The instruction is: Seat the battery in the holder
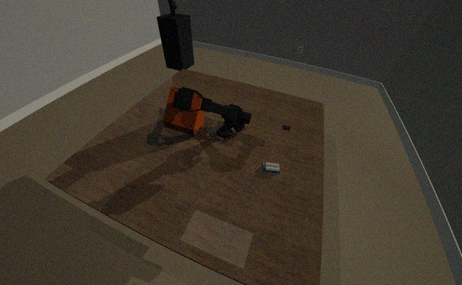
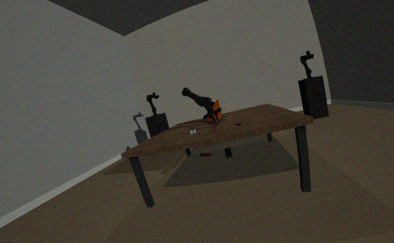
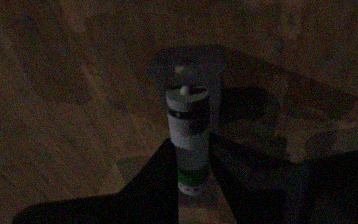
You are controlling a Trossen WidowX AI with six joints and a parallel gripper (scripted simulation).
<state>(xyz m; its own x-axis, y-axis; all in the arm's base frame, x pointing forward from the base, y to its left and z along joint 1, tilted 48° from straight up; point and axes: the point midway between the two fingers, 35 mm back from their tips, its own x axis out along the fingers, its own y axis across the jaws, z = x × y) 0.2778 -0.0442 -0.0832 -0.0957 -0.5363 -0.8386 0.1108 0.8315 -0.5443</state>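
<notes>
Right now the battery is 10 mm above my gripper tip. Also, from my gripper tip: black battery cover (330 mm ahead, 210 mm to the left, 10 mm below); battery blister pack (320 mm ahead, 140 mm to the right).
</notes>
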